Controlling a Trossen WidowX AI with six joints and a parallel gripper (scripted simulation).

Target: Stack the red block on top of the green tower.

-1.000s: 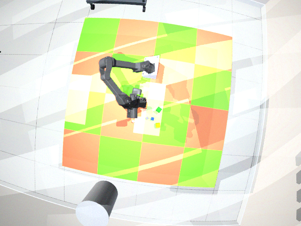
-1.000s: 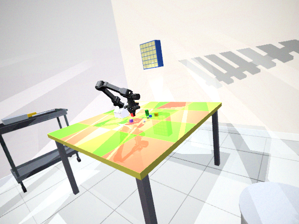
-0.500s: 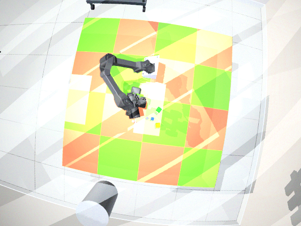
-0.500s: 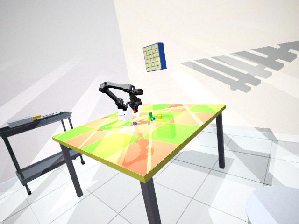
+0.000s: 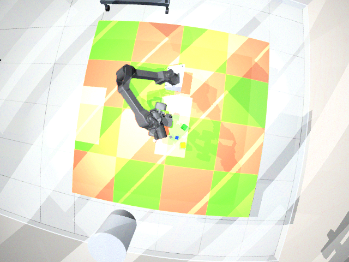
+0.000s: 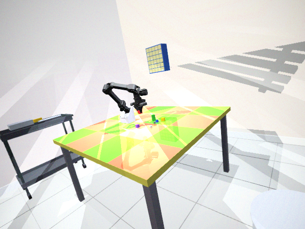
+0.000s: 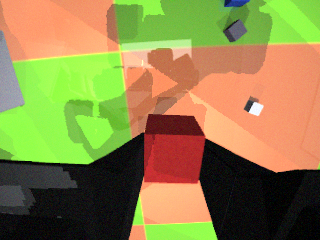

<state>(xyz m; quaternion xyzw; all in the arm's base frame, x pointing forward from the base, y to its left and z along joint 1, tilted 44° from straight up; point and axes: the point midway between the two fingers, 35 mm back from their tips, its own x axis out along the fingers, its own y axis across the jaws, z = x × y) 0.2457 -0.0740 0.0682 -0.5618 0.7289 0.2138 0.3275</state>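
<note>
My gripper tip is now 10 cm short of the blue block, 10 cm to the right of it and 12 cm above it. The rest, counted from my gripper tip: purple block 2 cm behind, 5 cm to the right, 11 cm below; yellow block 15 cm ahead, 14 cm to the left, 11 cm below; red block 1 cm above.
</note>
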